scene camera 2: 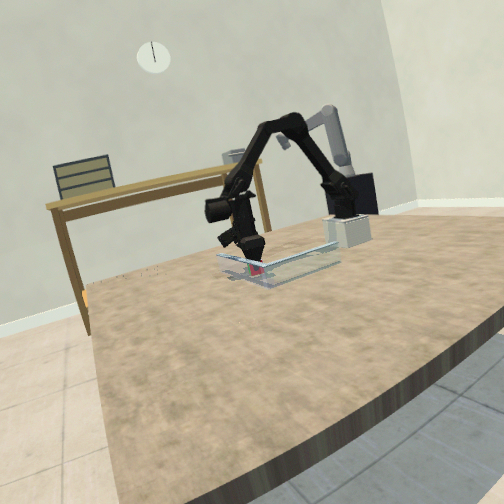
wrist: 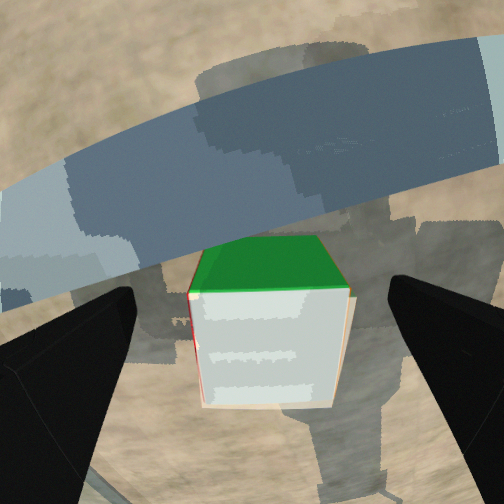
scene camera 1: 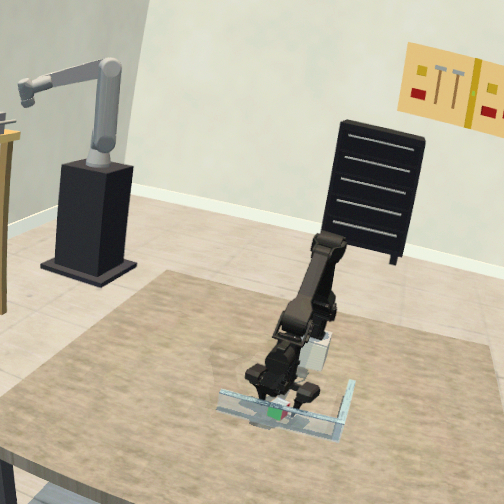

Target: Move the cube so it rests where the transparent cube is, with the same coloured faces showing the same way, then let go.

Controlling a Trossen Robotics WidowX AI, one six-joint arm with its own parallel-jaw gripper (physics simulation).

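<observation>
The cube [wrist: 268, 325] sits on the table between my open fingers, with a green face toward the far side and a pale white face up; a red edge shows on its left. The transparent cube overlaps it closely, so the two look like one. My gripper [wrist: 262, 390] is open, fingers apart on each side, not touching the cube. In scene camera 1 the cube [scene camera 1: 273, 411] shows green under the gripper [scene camera 1: 283, 397]. In scene camera 2 it [scene camera 2: 256, 268] shows red beneath the gripper [scene camera 2: 250, 255].
A translucent blue-grey L-shaped rail [wrist: 260, 170] runs just beyond the cube; it also shows in scene camera 1 [scene camera 1: 300, 418] and scene camera 2 [scene camera 2: 290, 262]. A wooden table [scene camera 2: 150, 190] and a second grey arm [scene camera 1: 95, 95] stand off the table.
</observation>
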